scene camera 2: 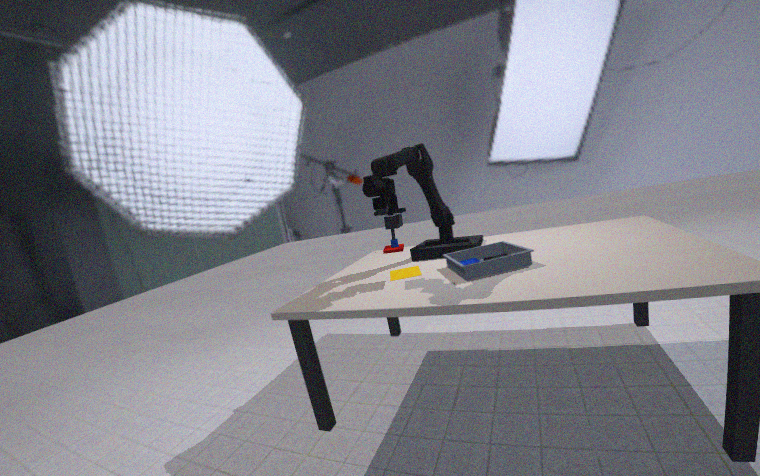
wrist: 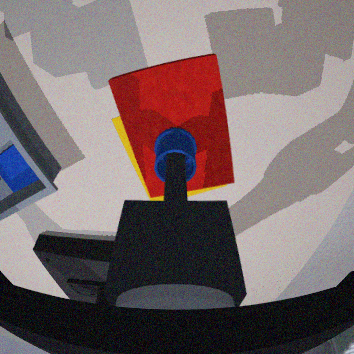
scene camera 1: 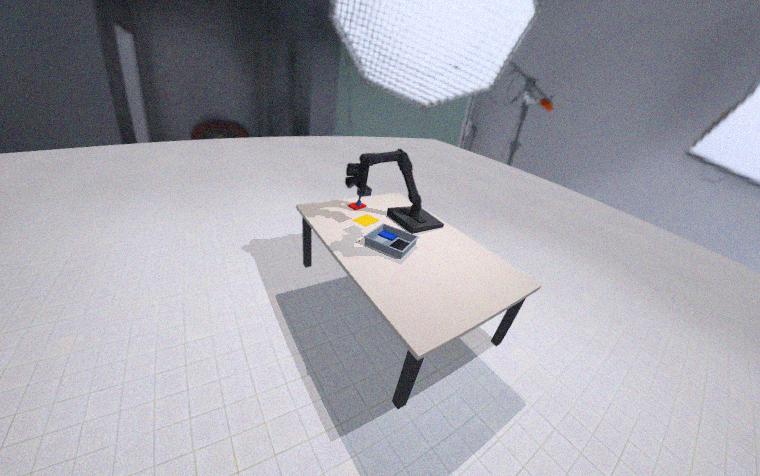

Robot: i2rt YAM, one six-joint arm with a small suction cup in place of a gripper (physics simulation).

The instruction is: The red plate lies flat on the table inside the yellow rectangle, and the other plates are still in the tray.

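Places are measured from the arm's base along level axes (x left, y ahead, z down), in centimetres.
Where they show: end effector, tool point: [scene camera 2: 395, 249] [wrist: 175, 139] [scene camera 1: 358, 206]; arm's base, origin of the base link: [scene camera 2: 447, 242] [scene camera 1: 413, 216].
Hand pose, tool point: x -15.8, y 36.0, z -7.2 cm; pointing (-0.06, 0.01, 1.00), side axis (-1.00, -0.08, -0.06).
Observation:
Things, the pixels of their top centre, and the offset from my tool point. "spot": a spot on its surface instead. Level surfaces: height alone.
- red plate, middle of its top: [wrist: 178, 136] [scene camera 2: 393, 246] [scene camera 1: 357, 204] dz -1.3, dx -0.2, dy +0.8 cm
- yellow rectangle, surface spot: [wrist: 122, 131] spot: dz +11.2, dx +6.3, dy -3.6 cm
- grey tray, middle of its top: [scene camera 2: 484, 252] [scene camera 1: 392, 236] dz +6.3, dx +31.0, dy -1.7 cm
- blue plate, middle of its top: [wrist: 18, 166] [scene camera 2: 465, 262] [scene camera 1: 388, 234] dz +9.9, dx +23.5, dy -6.0 cm
- black plate, middle of its top: [scene camera 1: 400, 245] dz +10.0, dx +36.2, dy -3.7 cm
- table, its level: dz +11.3 cm
My suction cup [scene camera 1: 358, 202] [scene camera 2: 394, 243] [wrist: 175, 155] is on the red plate [scene camera 1: 352, 206] [scene camera 2: 387, 250] [wrist: 175, 100] and holds it level in the air. The yellow rectangle [scene camera 1: 365, 220] [scene camera 2: 405, 273] [wrist: 122, 131] lies on the table below. In the wrist view the plate covers most of it, with yellow showing along the plate's left and lower edges. The grey tray [scene camera 1: 374, 245] [scene camera 2: 496, 270] stands beside the rectangle. A blue plate [scene camera 1: 387, 234] [scene camera 2: 468, 261] [wrist: 19, 167] and a black plate [scene camera 1: 399, 244] lie in it.
The arm's black base [scene camera 1: 429, 223] [scene camera 2: 426, 252] [wrist: 75, 260] stands on the table [scene camera 1: 448, 291] [scene camera 2: 616, 257], behind the tray and the rectangle in the second scene view. Shadows of the arm fall across the table around the rectangle.

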